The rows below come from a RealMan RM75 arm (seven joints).
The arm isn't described. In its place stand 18 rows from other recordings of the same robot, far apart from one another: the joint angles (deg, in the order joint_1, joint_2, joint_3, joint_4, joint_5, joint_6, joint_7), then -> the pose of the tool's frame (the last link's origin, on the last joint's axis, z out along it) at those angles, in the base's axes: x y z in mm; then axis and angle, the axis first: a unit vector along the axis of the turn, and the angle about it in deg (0 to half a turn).
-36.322 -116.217 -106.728 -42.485 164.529 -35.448 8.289 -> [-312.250 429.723 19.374 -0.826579 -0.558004 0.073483 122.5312]
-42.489 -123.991 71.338 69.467 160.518 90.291 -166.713 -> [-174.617 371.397 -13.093 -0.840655 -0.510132 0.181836 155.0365]
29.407 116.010 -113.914 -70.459 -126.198 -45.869 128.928 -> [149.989 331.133 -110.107 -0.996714 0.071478 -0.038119 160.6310]
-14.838 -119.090 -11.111 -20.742 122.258 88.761 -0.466 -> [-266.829 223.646 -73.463 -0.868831 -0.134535 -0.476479 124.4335]
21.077 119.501 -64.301 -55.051 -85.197 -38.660 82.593 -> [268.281 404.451 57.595 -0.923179 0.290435 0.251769 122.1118]
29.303 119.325 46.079 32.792 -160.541 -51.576 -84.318 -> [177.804 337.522 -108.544 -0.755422 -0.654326 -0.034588 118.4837]
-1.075 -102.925 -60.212 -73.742 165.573 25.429 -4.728 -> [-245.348 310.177 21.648 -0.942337 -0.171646 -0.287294 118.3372]
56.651 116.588 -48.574 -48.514 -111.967 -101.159 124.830 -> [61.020 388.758 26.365 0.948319 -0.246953 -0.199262 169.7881]
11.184 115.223 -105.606 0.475 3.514 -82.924 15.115 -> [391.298 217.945 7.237 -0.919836 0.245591 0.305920 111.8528]
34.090 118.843 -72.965 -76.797 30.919 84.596 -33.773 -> [189.975 373.485 21.559 -0.923772 0.361138 -0.127379 153.7978]
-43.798 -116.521 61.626 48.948 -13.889 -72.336 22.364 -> [-270.306 407.460 25.164 -0.818329 -0.537967 0.202310 144.6726]
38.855 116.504 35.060 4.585 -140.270 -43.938 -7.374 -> [306.425 388.987 -52.190 -0.998595 0.024998 0.046719 120.5575]
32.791 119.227 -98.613 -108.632 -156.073 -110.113 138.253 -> [103.959 282.505 10.996 -0.950312 0.018254 -0.310764 164.1796]
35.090 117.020 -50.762 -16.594 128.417 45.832 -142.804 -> [305.765 419.492 26.175 -0.902510 0.307065 0.301972 114.1393]
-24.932 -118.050 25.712 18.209 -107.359 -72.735 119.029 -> [-336.365 343.201 56.785 -0.768457 -0.386788 -0.509774 123.6955]
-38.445 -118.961 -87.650 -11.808 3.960 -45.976 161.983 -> [-261.611 417.247 -32.344 -0.927494 -0.232092 -0.293068 117.2046]
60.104 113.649 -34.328 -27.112 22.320 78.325 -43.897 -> [199.142 427.035 -4.489 -0.864358 0.500570 -0.048111 167.1126]
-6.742 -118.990 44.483 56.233 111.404 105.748 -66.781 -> [-316.857 210.576 42.047 -0.969273 -0.129872 -0.208908 165.0291]
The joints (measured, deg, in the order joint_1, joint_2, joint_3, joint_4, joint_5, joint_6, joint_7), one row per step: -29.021 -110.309 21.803 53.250 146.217 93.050 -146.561; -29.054 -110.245 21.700 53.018 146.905 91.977 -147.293; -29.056 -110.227 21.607 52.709 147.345 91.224 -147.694; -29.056 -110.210 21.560 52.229 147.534 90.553 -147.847; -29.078 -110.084 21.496 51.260 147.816 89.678 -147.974; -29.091 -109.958 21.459 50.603 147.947 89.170 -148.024; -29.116 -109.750 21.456 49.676 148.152 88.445 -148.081; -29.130 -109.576 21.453 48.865 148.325 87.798 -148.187; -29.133 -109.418 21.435 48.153 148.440 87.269 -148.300; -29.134 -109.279 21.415 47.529 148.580 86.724 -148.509; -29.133 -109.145 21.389 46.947 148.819 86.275 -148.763; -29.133 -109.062 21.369 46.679 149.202 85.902 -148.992; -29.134 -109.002 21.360 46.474 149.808 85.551 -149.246; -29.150 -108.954 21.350 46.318 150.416 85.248 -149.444; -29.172 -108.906 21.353 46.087 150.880 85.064 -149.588; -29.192 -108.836 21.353 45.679 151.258 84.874 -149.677; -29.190 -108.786 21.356 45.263 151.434 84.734 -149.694
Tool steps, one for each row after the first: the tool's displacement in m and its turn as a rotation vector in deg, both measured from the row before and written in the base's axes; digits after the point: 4 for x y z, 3 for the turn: -0.0032 0.0008 0.0008 0.565 0.586 1.226; -0.0024 0.0002 -0.0002 0.326 0.294 0.811; -0.0019 0.0003 -0.0010 0.226 0.087 0.502; -0.0029 0.0001 -0.0018 0.115 0.006 0.703; -0.0018 0.0000 -0.0010 0.051 -0.029 0.402; -0.0025 0.0001 -0.0012 0.034 0.036 0.541; -0.0022 0.0000 -0.0011 0.048 0.007 0.528; -0.0019 -0.0001 -0.0010 0.052 -0.052 0.472; -0.0018 0.0000 -0.0008 0.108 -0.017 0.540; -0.0019 -0.0003 -0.0008 0.008 -0.006 0.595; -0.0017 -0.0003 -0.0001 -0.001 0.248 0.509; -0.0019 -0.0006 -0.0001 -0.138 0.404 0.590; -0.0017 -0.0006 0.0000 -0.165 0.427 0.501; -0.0013 -0.0006 -0.0005 -0.229 0.230 0.393; -0.0013 -0.0007 -0.0010 -0.270 0.087 0.372; -0.0009 -0.0006 -0.0012 -0.214 -0.069 0.245
